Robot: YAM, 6 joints.
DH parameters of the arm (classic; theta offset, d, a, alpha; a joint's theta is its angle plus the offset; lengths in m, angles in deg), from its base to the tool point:
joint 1: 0 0.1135 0.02 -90
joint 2: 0 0 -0.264 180
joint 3: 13.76 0 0.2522 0
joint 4: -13.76 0 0.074 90
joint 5: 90 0 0 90
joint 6: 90 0.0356 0 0
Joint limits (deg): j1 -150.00..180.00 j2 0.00..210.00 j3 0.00..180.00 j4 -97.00..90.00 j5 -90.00..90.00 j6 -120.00..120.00
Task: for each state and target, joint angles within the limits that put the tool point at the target. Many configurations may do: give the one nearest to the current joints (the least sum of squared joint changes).
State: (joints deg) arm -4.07 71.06 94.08 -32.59 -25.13 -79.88
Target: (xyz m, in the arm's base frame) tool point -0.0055 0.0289 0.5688
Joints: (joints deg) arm -13.65 41.84 100.79 -35.74 -48.80 -79.88
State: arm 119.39 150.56 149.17 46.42 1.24 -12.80
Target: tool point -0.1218 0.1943 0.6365
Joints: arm 122.21 128.90 180.00 74.39 0.85 -12.80
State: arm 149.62 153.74 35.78 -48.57 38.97 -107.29
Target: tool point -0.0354 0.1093 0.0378
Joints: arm 121.16 131.94 30.76 -66.97 47.55 -107.29
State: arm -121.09 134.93 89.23 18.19 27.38 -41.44
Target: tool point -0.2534 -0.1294 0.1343
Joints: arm -148.75 92.06 39.58 -3.52 35.83 -41.44
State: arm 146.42 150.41 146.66 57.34 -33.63 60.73
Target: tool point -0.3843 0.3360 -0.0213
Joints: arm 136.25 159.55 90.43 58.00 -40.29 60.73
